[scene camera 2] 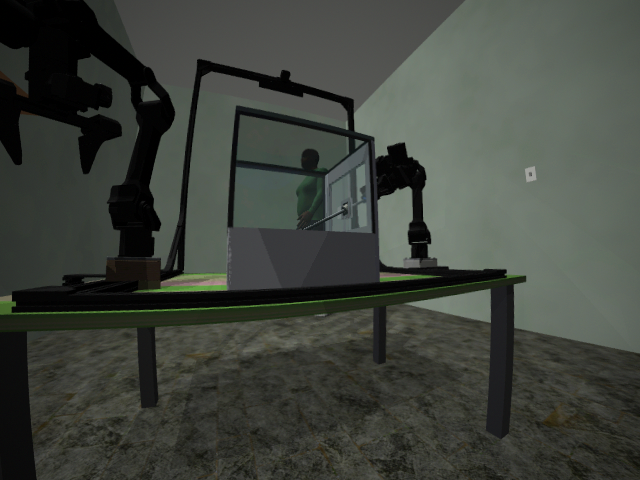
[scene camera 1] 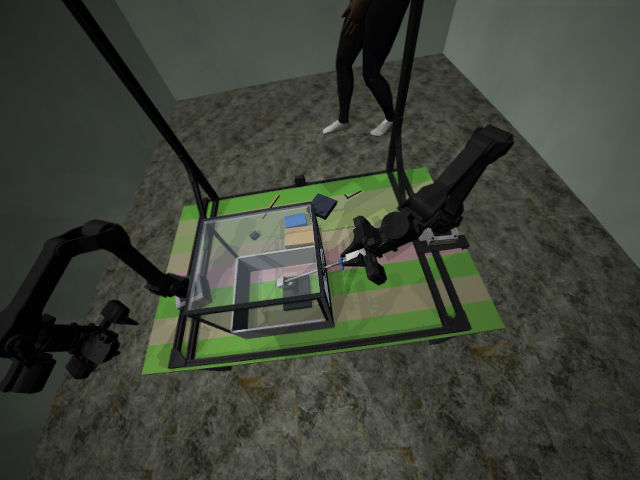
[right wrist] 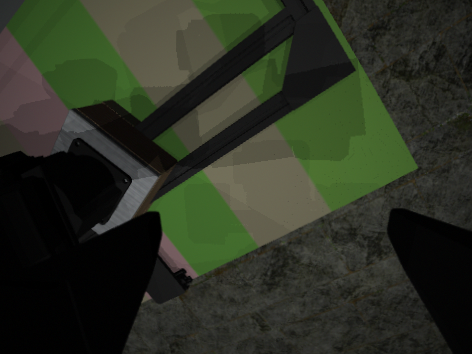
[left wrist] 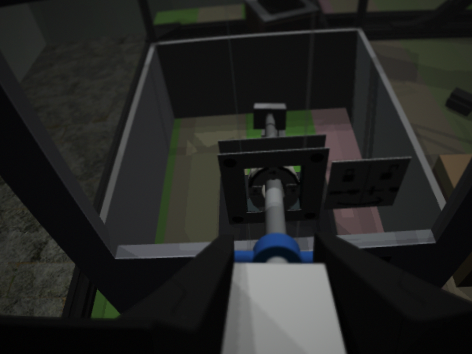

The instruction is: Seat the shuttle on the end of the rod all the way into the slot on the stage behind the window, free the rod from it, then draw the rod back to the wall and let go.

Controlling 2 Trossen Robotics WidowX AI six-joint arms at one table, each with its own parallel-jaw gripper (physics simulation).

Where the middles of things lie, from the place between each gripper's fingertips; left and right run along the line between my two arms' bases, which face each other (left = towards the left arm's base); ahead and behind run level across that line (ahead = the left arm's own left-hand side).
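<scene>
The grey rod (left wrist: 277,292) is 6 cm to the right of, 4 cm below and 1 cm behind my left hand.
Counted from my right hand, the rod is 580 mm to the left and 60 mm behind. By its middle, the grey rod is nearer to my left hand than to my right hand.
</scene>
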